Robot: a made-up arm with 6 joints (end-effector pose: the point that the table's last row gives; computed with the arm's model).
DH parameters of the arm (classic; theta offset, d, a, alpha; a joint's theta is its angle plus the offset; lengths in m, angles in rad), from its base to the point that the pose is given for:
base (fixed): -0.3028 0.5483 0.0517 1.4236
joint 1: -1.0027 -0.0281 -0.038 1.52
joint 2: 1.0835 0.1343 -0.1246 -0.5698
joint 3: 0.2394 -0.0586 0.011 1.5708
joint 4: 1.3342 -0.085 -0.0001 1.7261
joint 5: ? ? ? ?
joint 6: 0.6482 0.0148 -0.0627 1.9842
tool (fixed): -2.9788 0.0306 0 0
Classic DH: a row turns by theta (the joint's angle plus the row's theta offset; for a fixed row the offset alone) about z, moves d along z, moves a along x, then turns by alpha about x.
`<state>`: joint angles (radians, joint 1 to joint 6).
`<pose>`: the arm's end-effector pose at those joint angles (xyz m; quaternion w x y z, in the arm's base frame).
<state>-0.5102 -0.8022 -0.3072 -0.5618 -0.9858 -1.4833</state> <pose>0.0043 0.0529 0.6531 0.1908 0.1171 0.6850 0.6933</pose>
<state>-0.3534 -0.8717 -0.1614 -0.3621 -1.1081 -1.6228</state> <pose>-0.0281 0.0373 0.6575 0.1194 0.0594 0.7859 0.6038</pose>
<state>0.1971 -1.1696 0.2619 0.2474 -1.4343 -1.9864</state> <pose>-0.1387 0.0001 0.6436 0.0228 0.0649 0.9351 0.3477</pose>
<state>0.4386 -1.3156 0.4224 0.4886 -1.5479 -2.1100</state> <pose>-0.1775 -0.0155 0.6127 0.0194 0.1058 0.9472 0.3022</pose>
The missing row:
joint 5: -0.5939 0.0347 0.0288 -0.6898
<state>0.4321 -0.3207 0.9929 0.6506 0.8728 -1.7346</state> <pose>-0.0562 0.1737 0.5805 0.9342 -0.3368 0.1097 0.0411</pose>
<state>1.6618 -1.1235 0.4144 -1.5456 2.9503 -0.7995</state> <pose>-0.1199 0.0106 0.4439 0.4695 -0.3283 0.0010 -0.8196</pose>
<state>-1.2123 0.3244 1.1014 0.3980 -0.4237 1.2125</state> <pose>0.1853 0.2701 0.6540 0.7312 -0.6554 0.0117 0.1888</pose>
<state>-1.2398 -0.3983 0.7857 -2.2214 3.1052 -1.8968</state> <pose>0.1990 0.1224 0.7483 0.1200 0.7668 -0.4673 0.4234</pose>
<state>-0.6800 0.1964 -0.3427 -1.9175 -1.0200 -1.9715</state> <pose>0.0605 0.0881 0.6062 0.1039 0.4180 -0.7474 -0.5059</pose>
